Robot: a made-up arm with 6 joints.
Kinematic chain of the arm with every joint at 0, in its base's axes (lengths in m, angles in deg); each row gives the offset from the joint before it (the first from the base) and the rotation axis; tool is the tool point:
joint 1: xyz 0 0 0.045 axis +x
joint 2: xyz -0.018 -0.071 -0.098 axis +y
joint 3: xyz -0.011 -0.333 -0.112 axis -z
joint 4: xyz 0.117 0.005 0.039 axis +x
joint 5: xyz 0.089 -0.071 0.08 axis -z
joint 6: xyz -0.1 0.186 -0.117 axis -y
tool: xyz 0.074 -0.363 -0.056
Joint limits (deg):
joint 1: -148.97..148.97
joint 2: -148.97..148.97
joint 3: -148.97..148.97
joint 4: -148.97..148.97
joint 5: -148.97..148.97
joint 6: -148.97..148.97
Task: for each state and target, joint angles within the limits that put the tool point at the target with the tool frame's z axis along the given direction. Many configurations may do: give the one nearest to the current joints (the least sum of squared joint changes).
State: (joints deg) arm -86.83 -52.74 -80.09 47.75 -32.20 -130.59
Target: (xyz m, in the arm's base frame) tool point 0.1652 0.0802 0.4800 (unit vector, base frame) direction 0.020 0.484 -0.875
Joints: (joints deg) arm -85.81 -109.12 -78.45 19.71 13.96 -94.57
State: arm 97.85 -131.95 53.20 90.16 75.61 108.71
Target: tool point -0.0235 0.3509 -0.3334 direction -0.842 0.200 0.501
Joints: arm 121.58 -148.97 37.43 105.39 107.68 138.79
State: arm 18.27 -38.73 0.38 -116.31 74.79 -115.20
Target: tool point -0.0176 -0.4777 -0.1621 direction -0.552 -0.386 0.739
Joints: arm 3.90 -71.92 15.50 -87.34 50.95 -97.98
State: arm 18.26 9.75 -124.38 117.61 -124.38 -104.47
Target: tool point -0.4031 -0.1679 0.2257 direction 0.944 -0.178 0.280
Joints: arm -9.81 48.25 -135.91 130.67 -122.15 -116.85
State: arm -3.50 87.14 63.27 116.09 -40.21 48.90
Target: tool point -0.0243 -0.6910 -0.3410 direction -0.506 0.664 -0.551
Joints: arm -0.32 42.68 81.99 137.34 -40.92 60.95
